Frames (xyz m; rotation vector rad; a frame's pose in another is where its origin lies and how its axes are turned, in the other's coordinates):
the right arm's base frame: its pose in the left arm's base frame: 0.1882 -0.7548 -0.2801 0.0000 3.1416 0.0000
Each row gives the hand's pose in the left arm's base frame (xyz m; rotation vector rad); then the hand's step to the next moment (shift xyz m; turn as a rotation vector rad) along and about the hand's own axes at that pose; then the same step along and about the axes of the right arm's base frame.
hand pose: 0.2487 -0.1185 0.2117 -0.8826 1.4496 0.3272
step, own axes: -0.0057 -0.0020 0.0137 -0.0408 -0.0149 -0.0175
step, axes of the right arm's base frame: -0.0104 0.0099 -0.0044 0.0083 -0.0092 -0.0452
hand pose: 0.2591 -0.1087 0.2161 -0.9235 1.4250 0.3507
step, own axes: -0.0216 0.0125 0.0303 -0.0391 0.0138 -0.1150
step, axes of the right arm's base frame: -0.0083 0.0362 -0.0126 0.0952 -0.0620 -0.0452
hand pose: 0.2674 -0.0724 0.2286 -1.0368 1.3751 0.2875
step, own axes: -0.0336 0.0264 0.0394 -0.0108 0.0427 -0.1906
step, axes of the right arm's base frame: 0.0008 0.0567 -0.0129 0.1589 -0.1126 -0.0183
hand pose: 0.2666 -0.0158 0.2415 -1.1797 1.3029 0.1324
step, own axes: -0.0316 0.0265 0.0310 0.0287 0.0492 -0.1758
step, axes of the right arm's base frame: 0.0078 0.0509 -0.0035 0.1398 -0.1193 0.0193
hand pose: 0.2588 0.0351 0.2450 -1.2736 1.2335 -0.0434
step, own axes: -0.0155 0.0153 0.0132 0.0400 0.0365 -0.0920
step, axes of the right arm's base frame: 0.0060 0.0245 0.0035 0.0689 -0.0739 0.0344
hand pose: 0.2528 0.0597 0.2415 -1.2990 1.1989 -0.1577
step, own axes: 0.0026 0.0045 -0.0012 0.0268 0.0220 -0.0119
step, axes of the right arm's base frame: 0.0020 -0.0010 0.0048 0.0081 -0.0183 0.0307
